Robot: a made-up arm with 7 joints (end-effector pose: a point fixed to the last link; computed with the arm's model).
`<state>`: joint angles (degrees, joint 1 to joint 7).
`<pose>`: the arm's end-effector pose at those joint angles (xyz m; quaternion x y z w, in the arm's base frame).
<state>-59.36 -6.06 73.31 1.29 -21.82 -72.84 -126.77</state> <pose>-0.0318 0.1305 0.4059 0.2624 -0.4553 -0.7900 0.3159</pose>
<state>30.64 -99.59 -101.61 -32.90 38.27 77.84 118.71</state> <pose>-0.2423 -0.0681 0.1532 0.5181 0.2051 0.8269 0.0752</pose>
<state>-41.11 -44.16 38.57 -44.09 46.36 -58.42 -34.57</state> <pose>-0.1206 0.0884 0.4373 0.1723 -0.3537 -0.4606 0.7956</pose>
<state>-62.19 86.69 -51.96 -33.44 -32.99 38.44 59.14</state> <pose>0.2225 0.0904 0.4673 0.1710 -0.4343 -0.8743 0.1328</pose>
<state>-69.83 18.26 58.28 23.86 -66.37 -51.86 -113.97</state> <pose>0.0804 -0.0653 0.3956 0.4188 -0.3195 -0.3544 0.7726</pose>
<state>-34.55 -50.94 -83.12 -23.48 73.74 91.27 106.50</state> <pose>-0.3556 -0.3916 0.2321 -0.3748 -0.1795 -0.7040 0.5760</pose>
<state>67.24 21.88 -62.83 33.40 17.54 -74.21 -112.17</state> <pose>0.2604 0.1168 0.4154 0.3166 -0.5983 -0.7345 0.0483</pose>
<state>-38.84 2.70 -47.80 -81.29 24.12 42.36 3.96</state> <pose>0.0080 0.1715 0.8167 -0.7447 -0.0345 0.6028 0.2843</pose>
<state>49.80 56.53 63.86 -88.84 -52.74 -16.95 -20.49</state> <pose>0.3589 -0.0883 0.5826 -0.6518 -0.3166 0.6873 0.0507</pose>
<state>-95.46 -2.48 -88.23 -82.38 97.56 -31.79 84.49</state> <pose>0.2537 -0.3933 0.7457 -0.7727 -0.3315 0.3962 0.3690</pose>
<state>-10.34 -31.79 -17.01 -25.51 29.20 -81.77 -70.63</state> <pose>-0.0579 0.0482 0.2806 0.3170 -0.5262 -0.3882 0.6869</pose>
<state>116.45 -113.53 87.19 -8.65 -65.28 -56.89 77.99</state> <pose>0.3427 -0.3841 0.5373 -0.3823 -0.0767 -0.2437 0.8880</pose>
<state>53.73 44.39 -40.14 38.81 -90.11 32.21 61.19</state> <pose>0.5171 -0.2620 0.5960 -0.2144 0.0237 0.4138 0.8844</pose>
